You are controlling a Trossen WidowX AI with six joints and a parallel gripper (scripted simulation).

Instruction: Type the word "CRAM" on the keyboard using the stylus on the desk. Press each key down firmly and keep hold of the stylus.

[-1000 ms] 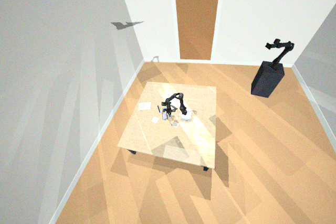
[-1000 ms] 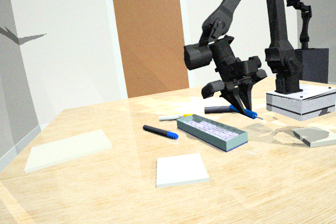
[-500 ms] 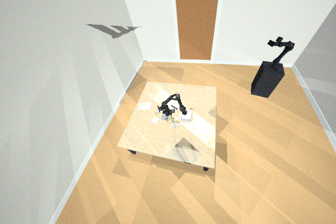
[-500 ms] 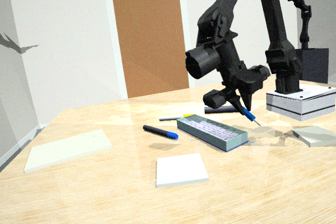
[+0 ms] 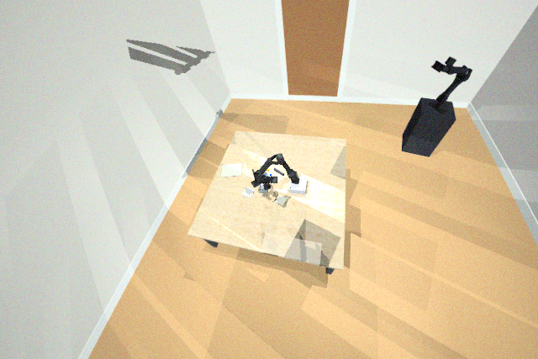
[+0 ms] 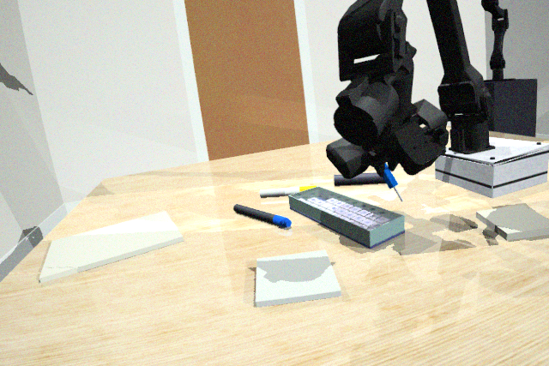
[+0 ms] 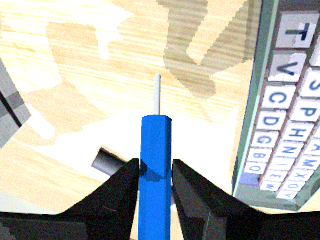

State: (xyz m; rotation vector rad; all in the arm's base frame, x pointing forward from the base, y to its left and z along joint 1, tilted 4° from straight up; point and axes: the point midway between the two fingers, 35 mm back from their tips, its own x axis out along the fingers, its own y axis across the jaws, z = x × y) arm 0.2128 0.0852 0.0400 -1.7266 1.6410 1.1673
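Right now my gripper tip is 40 mm above the stylus tip, 20 mm to the right of it and 10 mm past it. From my gripper tip the other things lie so: keyboard (90 mm ahead, 50 mm below, 20 mm to the left); then blue stylus (10 mm to the left, 10 mm below).
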